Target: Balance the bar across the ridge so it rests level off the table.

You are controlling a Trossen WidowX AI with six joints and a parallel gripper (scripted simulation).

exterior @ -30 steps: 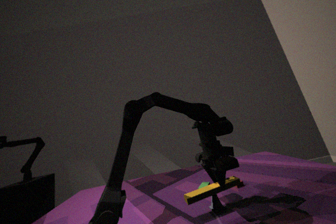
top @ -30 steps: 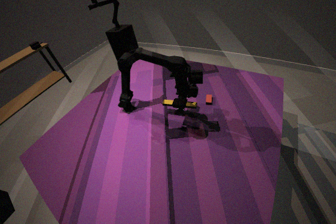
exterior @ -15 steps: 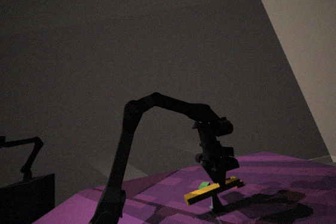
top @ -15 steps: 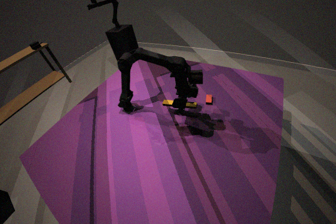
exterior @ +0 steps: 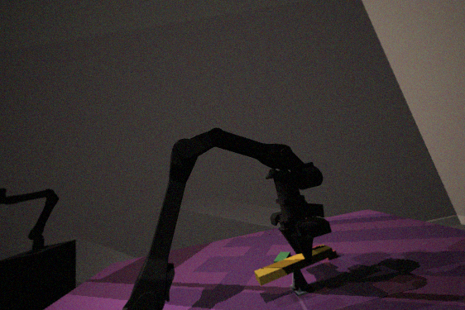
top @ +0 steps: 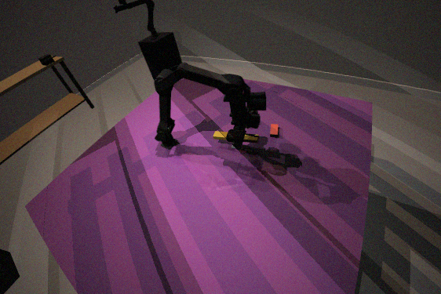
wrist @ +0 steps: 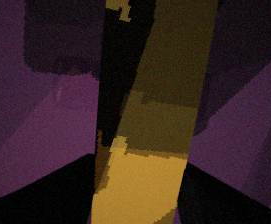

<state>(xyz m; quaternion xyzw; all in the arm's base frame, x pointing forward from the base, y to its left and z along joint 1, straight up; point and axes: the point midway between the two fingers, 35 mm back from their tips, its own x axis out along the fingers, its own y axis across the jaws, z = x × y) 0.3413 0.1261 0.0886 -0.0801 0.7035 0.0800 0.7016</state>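
My gripper tip is 30 mm past the yellow bar and 10 mm to the left of it. From my gripper tip the other things lie so: red block: 100 mm ahead, 130 mm to the left, 50 mm below; then green block: 30 mm behind, 140 mm to the left, 50 mm below.
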